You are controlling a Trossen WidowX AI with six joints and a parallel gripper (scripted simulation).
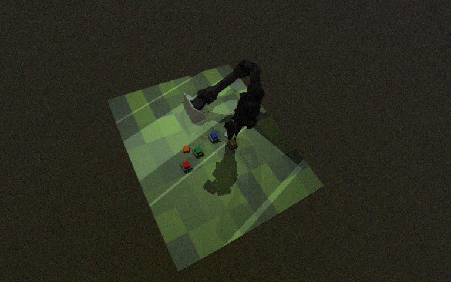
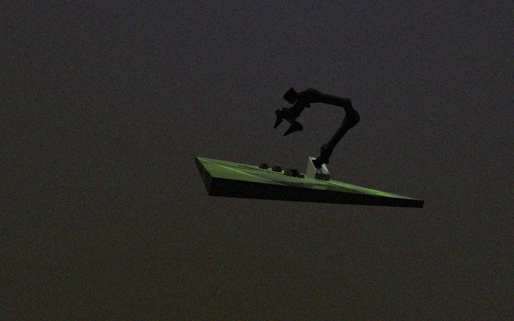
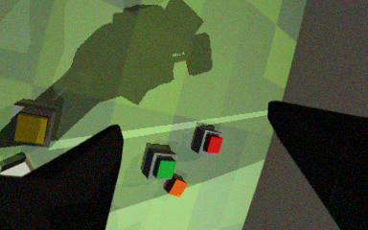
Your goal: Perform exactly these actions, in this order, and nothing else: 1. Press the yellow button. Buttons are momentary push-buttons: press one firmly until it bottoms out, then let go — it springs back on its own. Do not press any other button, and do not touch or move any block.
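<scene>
Right now my gripper tip is 60 mm past the yellow button, 90 mm to the right of it and 200 mm above it. Also, from my gripper tip: white block (130 mm behind, 100 mm to the left, 220 mm below); green button (120 mm behind, 110 mm to the right, 200 mm below); blue button (160 mm behind, 20 mm to the left, 200 mm below).
</scene>
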